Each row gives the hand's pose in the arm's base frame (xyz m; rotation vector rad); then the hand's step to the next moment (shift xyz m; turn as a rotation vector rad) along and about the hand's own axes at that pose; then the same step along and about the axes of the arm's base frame.
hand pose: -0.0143 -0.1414 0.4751 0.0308 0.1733 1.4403
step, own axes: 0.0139 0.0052 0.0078 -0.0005 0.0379 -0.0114
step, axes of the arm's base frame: -0.0024 0.0151 0.0070 -0.0389 0.0036 -0.0064
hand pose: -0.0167 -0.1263 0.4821 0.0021 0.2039 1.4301
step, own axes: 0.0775 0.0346 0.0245 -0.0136 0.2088 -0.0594
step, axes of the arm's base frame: -0.0208 0.0840 0.0176 -0.2151 0.0094 -0.0307
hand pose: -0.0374 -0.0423 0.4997 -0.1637 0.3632 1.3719
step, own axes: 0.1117 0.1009 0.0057 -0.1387 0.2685 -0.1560
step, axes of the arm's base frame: -0.0805 0.1251 -0.0236 -0.3077 -0.1258 -0.0718
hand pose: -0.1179 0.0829 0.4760 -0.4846 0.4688 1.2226
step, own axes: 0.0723 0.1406 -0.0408 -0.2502 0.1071 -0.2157
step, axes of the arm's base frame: -0.1183 0.0690 -0.0889 -0.1882 -0.2892 -0.0392
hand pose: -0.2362 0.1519 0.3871 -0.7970 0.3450 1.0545
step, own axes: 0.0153 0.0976 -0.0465 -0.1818 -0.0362 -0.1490
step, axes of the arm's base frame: -0.0728 0.0008 -0.0814 -0.0380 -0.2335 0.0242
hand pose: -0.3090 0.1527 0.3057 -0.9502 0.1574 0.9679
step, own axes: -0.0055 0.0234 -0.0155 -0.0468 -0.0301 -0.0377
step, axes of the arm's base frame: -0.0166 -0.0100 -0.0210 0.0058 -0.0641 0.0194
